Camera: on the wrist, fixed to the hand. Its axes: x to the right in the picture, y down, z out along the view.
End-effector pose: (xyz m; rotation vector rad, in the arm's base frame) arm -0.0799 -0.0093 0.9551 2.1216 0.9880 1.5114
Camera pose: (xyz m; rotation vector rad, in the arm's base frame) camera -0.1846 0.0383 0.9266 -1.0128 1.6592 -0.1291
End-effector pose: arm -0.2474 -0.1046 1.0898 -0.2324 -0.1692 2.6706
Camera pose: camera -0.1908 -0.0235 1.0247 -0.1527 -0.3152 -0.4983
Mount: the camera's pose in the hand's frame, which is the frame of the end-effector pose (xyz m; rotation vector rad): -0.0049 -0.0862 -0.0811 0.3189 -0.3661 3.0911
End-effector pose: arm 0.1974 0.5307 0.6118 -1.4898 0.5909 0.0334
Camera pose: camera 0.1972 0.4470 0.6957 0.9822 1.7301 2.1973
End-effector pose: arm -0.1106 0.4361 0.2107 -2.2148 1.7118 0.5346
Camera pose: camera -0.0191 0.4260 0.2853 -1.9023 -2.3526 -0.5355
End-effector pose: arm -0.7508 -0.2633 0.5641 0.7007 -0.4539 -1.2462
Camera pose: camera -0.7585 -0.2532 0.4463 -0.4663 -1.1069 1.6947
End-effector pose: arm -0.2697 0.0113 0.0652 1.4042 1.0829 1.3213
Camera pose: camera -0.3525 0.0284 -0.0178 -1.2982 1.3264 -0.8003
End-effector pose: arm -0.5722 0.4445 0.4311 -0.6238 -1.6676 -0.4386
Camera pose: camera -0.5622 0.3274 0.4462 -1.9562 0.4975 2.0430
